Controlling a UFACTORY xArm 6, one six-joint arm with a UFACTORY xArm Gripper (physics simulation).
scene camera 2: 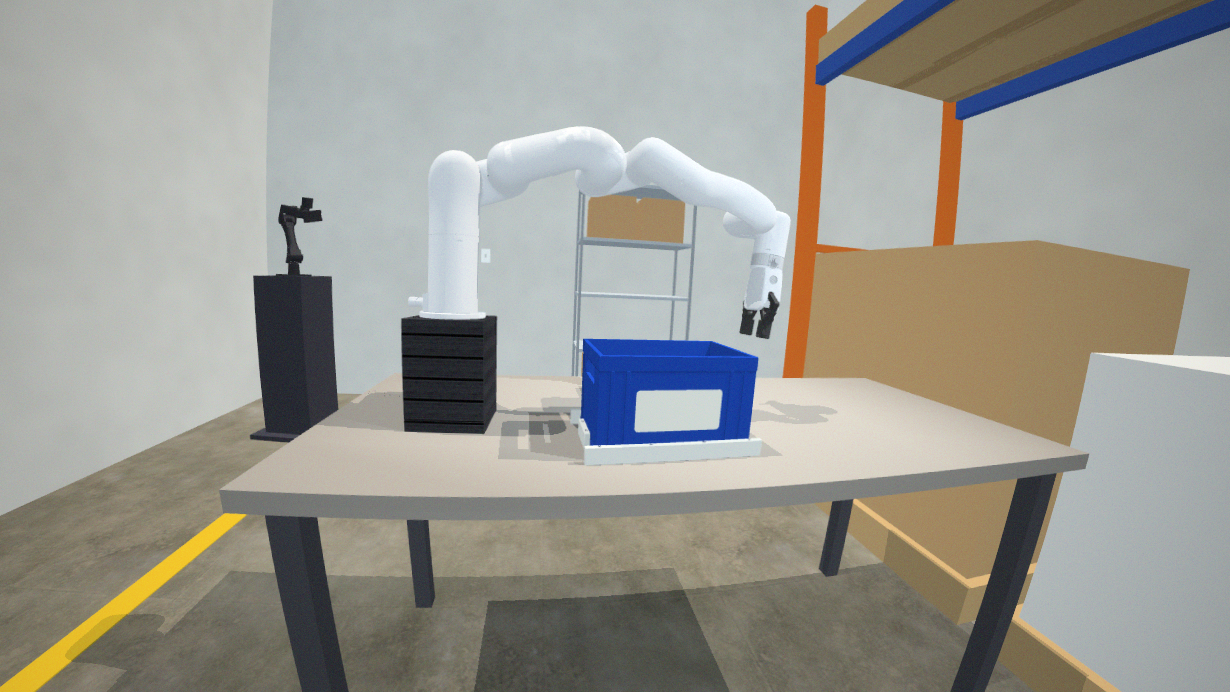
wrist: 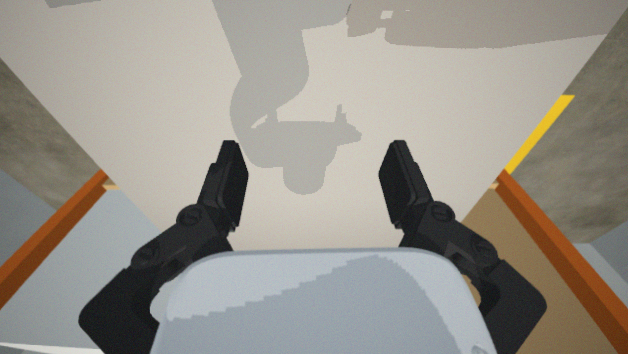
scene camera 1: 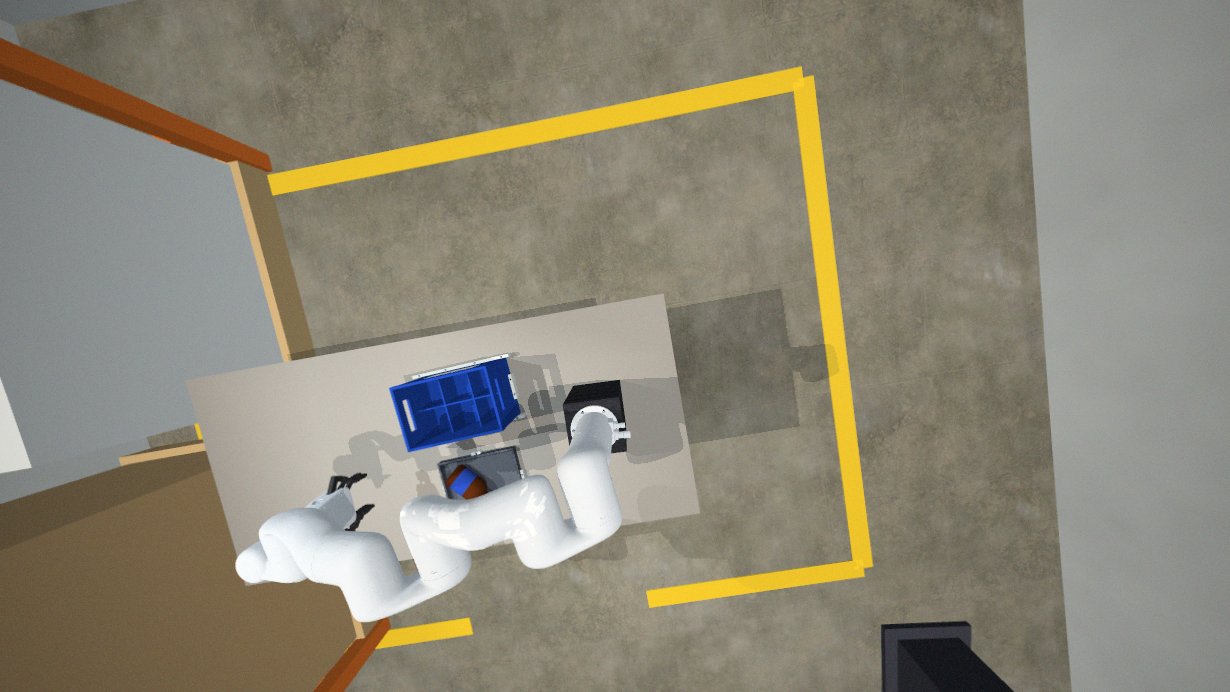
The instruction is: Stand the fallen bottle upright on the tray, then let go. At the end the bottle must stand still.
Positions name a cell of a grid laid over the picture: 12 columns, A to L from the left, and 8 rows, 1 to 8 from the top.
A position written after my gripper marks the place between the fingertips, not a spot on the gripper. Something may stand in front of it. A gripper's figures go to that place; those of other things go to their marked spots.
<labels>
My gripper (scene camera 2: H4) is 1.05 m from the lens. A blue crate (scene camera 2: G5) is 0.68 m from the lens. A white rail (scene camera 2: G6): 0.73 m from the lens.
</labels>
